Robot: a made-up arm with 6 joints. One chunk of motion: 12 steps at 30 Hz.
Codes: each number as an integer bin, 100 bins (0 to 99) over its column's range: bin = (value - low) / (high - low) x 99, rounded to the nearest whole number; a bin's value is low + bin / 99 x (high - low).
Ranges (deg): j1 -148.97..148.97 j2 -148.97..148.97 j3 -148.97..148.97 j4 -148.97..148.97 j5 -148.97..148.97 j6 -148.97..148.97
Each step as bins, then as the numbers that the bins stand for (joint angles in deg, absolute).
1 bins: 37 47 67 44 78 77
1 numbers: -37.62 -7.52 52.67 -16.55 85.77 82.76
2 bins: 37 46 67 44 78 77
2 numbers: -37.62 -10.53 52.67 -16.55 85.77 82.76
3 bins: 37 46 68 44 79 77
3 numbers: -37.62 -10.53 55.68 -16.55 88.78 82.76
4 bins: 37 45 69 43 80 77
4 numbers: -37.62 -13.54 58.69 -19.56 91.79 82.76
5 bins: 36 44 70 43 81 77
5 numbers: -40.63 -16.55 61.69 -19.56 94.80 82.76
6 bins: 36 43 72 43 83 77
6 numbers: -40.63 -19.56 67.71 -19.56 100.82 82.76
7 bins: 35 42 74 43 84 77
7 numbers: -43.64 -22.57 73.73 -19.56 103.83 82.76
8 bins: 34 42 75 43 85 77
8 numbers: -46.65 -22.57 76.74 -19.56 106.84 82.76
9 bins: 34 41 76 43 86 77
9 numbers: -46.65 -25.58 79.75 -19.56 109.85 82.76
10 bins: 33 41 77 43 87 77
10 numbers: -49.66 -25.58 82.76 -19.56 112.86 82.76
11 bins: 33 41 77 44 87 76
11 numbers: -49.66 -25.58 82.76 -16.55 112.86 79.75
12 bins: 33 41 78 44 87 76
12 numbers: -49.66 -25.58 85.77 -16.55 112.86 79.75
